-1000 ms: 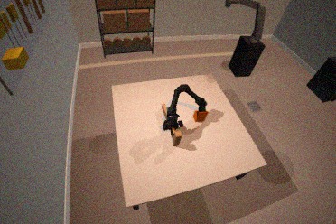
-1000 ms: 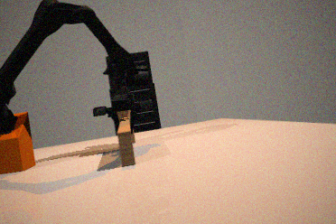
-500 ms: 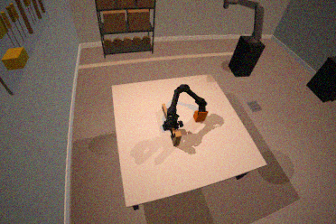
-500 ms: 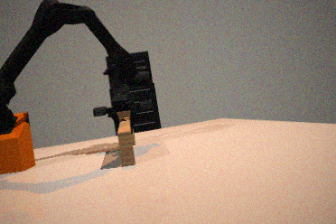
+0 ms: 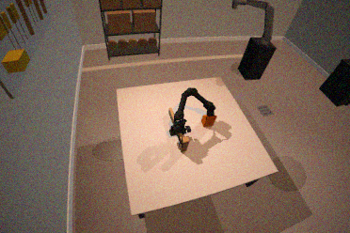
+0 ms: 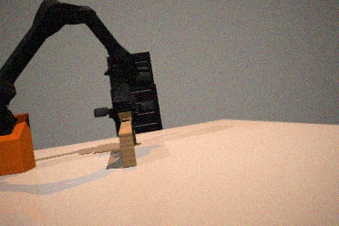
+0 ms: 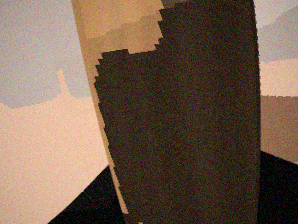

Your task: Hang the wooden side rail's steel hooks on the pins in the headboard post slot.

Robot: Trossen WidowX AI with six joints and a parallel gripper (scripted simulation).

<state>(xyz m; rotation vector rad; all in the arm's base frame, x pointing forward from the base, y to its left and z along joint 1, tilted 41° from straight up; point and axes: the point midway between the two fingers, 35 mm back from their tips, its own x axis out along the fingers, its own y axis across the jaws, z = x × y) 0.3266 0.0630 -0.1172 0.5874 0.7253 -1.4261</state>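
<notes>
My gripper tip is now 1 cm past the wooden headboard post, 12 cm to the right of it and 4 cm below it.
</notes>
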